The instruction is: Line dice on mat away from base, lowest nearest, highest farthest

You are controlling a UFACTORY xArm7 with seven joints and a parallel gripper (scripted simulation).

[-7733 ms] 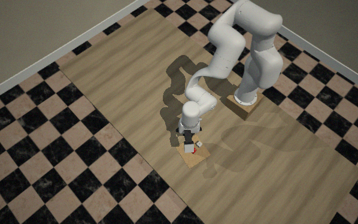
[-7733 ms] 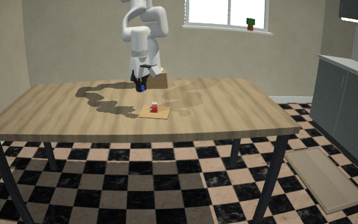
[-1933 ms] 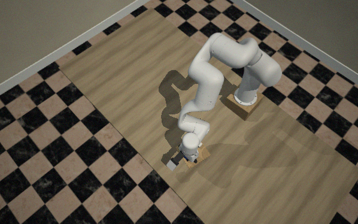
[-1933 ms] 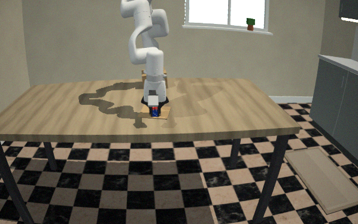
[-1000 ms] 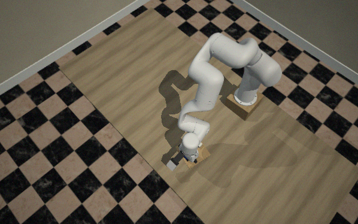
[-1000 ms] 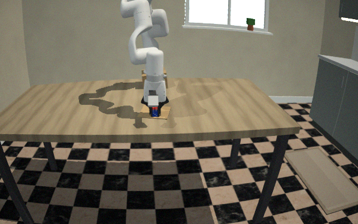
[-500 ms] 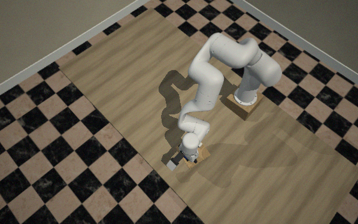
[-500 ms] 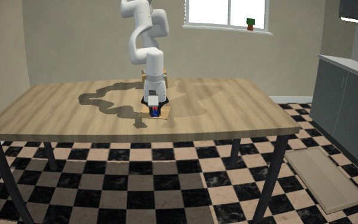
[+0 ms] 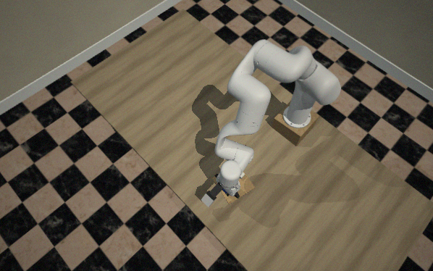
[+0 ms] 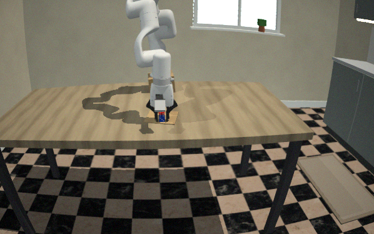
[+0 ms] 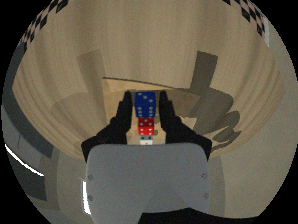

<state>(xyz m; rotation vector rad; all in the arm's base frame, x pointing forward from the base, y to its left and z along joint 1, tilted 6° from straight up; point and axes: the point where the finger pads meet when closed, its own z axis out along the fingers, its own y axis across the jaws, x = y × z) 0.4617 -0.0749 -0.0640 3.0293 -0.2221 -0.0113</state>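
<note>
The blue die lies 10 mm below my hand. From my hand the other things lie so: red die: 50 mm behind, 10 mm to the left, 10 mm below; then white die: 100 mm behind, 10 mm to the left, 10 mm below; then tan mat: 50 mm behind, 10 mm to the left, 20 mm below.
</note>
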